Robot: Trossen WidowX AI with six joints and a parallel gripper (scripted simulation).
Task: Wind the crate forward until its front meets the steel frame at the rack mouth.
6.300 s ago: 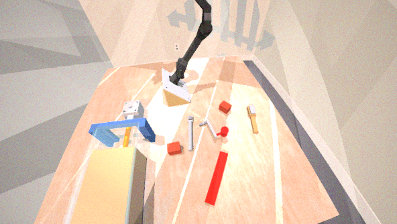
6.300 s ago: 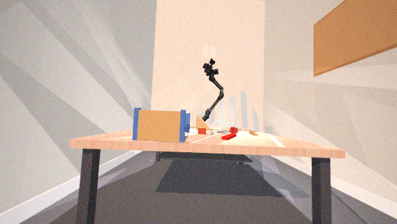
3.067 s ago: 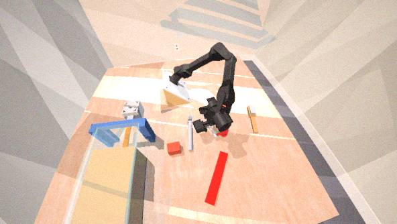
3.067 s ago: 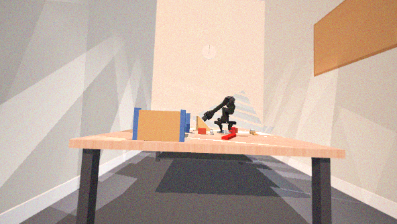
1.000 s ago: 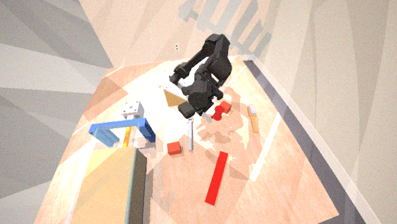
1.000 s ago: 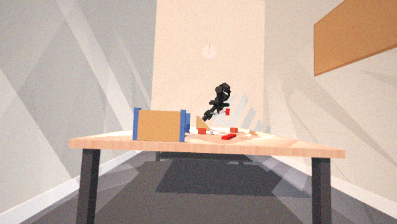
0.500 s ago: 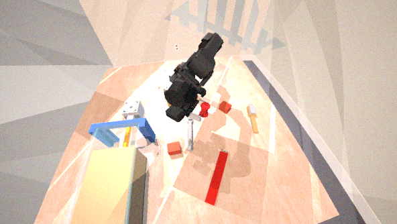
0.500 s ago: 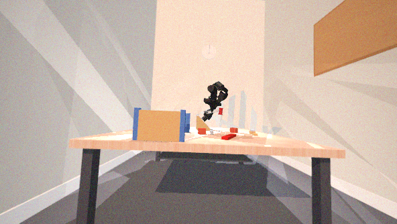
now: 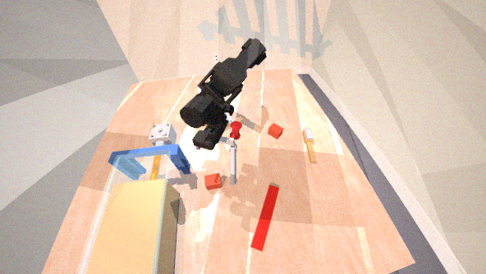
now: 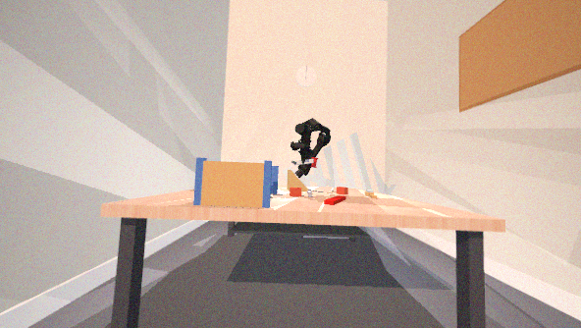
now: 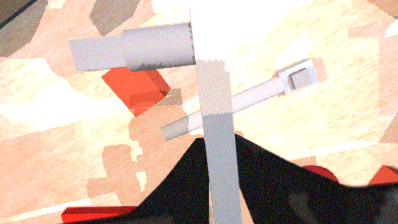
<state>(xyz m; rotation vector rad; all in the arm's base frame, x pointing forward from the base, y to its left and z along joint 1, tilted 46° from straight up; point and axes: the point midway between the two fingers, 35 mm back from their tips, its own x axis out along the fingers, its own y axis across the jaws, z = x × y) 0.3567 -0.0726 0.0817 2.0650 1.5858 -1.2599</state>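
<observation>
Right now my gripper tip is 2 cm to the right of the grey crank arm and 1 cm below it. The rest, counted from my gripper tip: blue steel frame (3 cm behind, 28 cm to the right, 8 cm below); then red grip (1 cm behind, 6 cm to the left, 1 cm above); then long red bar (24 cm ahead, 13 cm to the left, 17 cm below).
</observation>
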